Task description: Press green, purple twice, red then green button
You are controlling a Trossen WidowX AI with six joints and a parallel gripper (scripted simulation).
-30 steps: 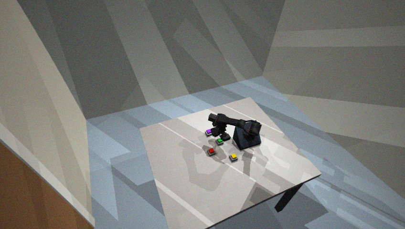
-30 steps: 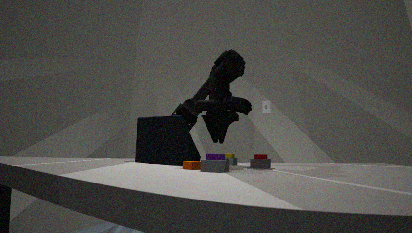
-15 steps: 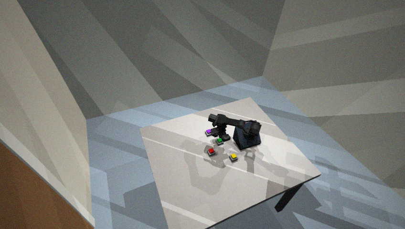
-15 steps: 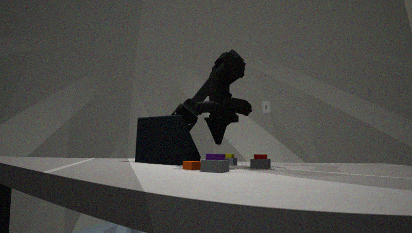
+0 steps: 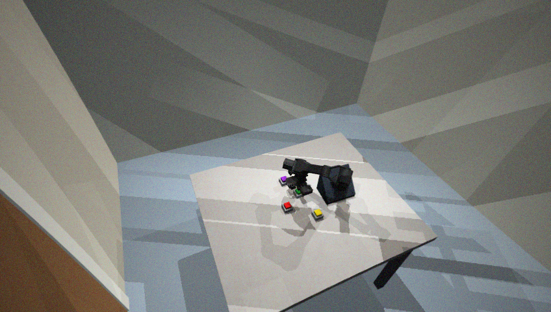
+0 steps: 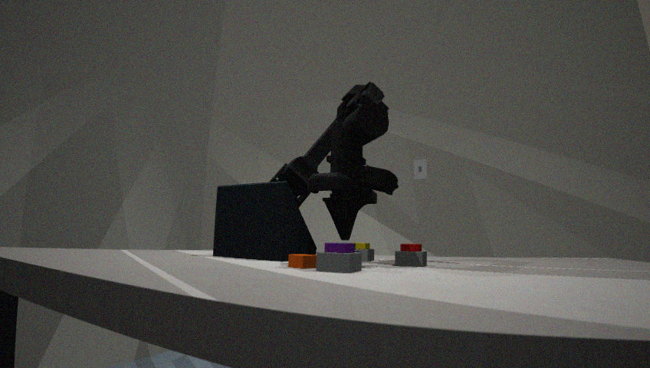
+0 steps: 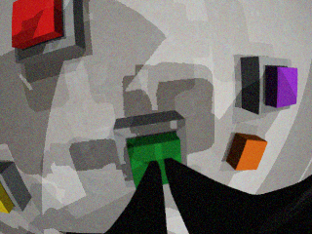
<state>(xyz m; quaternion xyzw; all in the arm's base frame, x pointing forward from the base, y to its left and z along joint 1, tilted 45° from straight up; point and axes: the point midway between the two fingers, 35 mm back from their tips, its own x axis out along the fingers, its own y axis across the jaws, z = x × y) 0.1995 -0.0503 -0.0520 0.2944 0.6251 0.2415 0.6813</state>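
My gripper tip is now 110 mm to the left of the purple button, 30 mm short of it and 10 mm above it. Round my gripper tip: red button: 100 mm ahead, 60 mm to the left, 10 mm below; green button: 10 mm below; small orange block: 90 mm to the right, 30 mm below, 30 mm behind.
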